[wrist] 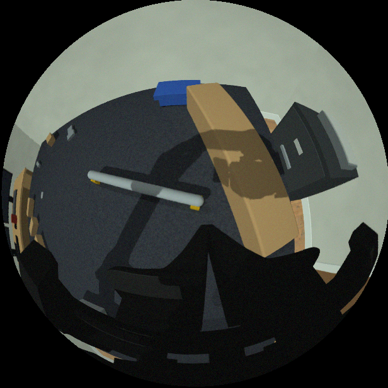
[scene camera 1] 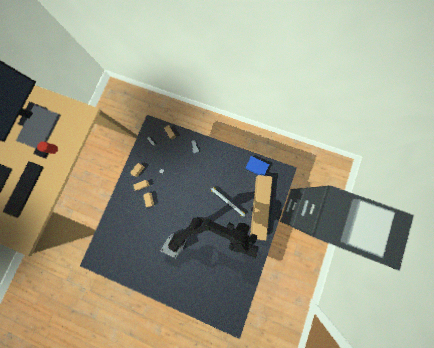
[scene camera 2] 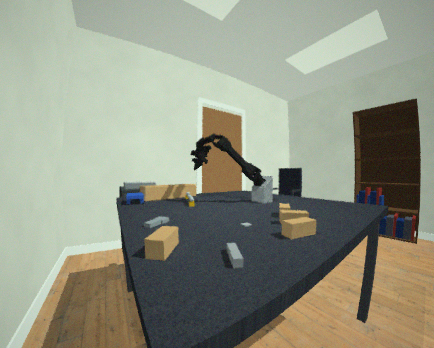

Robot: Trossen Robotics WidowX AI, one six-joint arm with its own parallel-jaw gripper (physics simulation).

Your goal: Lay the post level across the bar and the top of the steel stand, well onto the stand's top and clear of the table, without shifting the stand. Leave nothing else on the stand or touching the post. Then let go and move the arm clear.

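A pale grey rod (scene camera 1: 227,201) (scene camera 2: 189,195) (wrist: 112,179), perhaps the bar, lies level, with yellow pieces under both ends. A long tan beam (scene camera 1: 263,187) (scene camera 2: 155,192) (wrist: 270,215) lies beside it, near the table edge. A flat grey piece (scene camera 1: 195,146) (scene camera 2: 156,221) (wrist: 71,132) and a small grey block (scene camera 1: 151,141) (scene camera 2: 235,255) lie apart from them. I cannot tell which things are the post and the steel stand. My gripper (scene camera 2: 196,167) (wrist: 206,229) is shut and empty, high above the table near the beam and the rod's near end.
A blue block (scene camera 1: 257,165) (scene camera 2: 135,198) (wrist: 175,93) is at the beam's far end. Several tan blocks (scene camera 1: 148,199) (scene camera 2: 298,228) and a small white piece (scene camera 1: 161,171) (scene camera 2: 246,224) are on the dark table (scene camera 1: 125,240). A dark cabinet (scene camera 1: 320,205) (wrist: 305,165) stands beyond the table edge.
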